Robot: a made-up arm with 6 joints.
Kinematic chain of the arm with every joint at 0, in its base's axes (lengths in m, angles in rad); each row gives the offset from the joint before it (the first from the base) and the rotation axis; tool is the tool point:
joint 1: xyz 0 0 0.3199 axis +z
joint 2: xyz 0 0 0 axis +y
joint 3: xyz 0 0 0.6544 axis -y
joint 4: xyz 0 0 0 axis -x
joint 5: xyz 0.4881 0 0 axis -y
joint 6: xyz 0 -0.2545 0 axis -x
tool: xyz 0 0 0
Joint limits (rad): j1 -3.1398..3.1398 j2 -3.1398..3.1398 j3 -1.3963..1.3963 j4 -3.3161..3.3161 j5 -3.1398..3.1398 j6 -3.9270..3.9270
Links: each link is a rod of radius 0.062 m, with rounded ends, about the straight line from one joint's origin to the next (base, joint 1, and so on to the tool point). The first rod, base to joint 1, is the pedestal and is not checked.
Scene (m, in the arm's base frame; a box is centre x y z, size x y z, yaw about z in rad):
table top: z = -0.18
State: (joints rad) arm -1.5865 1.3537 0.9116 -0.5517 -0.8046 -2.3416
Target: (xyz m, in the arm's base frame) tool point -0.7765 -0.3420 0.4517
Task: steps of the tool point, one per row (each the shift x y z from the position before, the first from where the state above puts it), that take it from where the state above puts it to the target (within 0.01 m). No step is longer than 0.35 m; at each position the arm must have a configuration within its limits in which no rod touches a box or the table.
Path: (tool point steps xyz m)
1: -0.2723 0.1538 0.1187
2: -0.1905 0.2400 0.1083
3: -0.0809 0.2838 0.0931

